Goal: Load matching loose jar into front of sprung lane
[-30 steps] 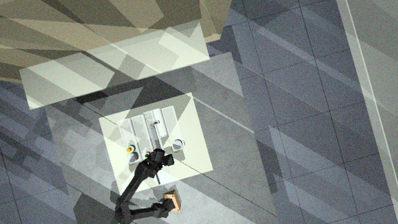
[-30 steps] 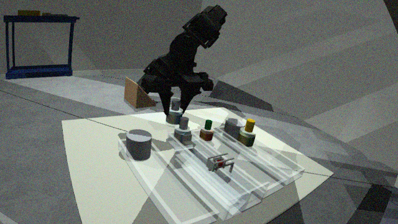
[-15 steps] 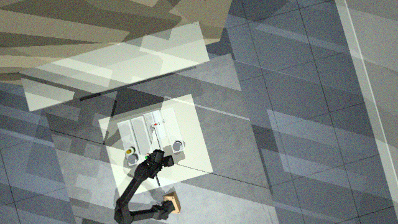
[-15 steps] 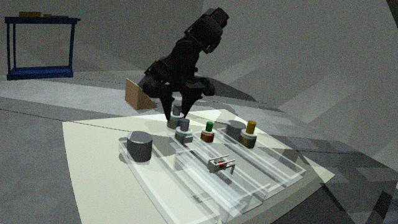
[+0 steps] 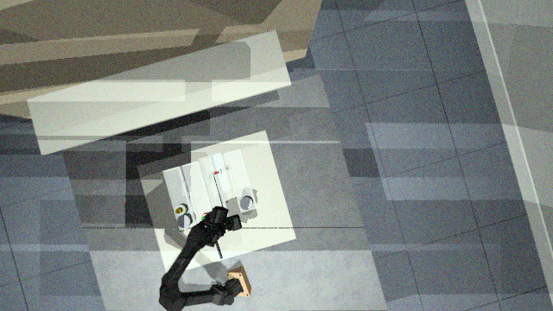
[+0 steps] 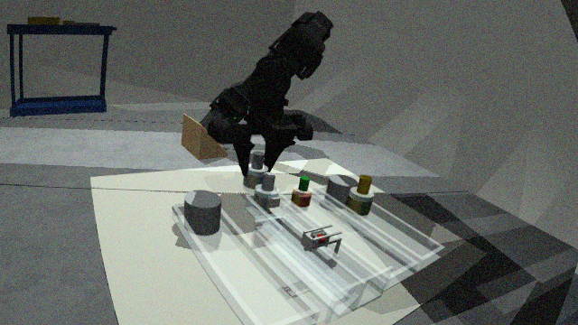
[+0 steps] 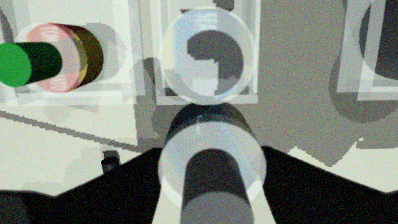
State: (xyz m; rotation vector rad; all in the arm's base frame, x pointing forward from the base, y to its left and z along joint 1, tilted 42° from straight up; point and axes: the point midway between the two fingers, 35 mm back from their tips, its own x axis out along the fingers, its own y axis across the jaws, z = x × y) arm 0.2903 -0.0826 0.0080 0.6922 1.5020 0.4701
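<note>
Right now the clear sprung lane is 19 cm ahead of my gripper tip, 5 cm to the right of it and 4 cm below it.
</note>
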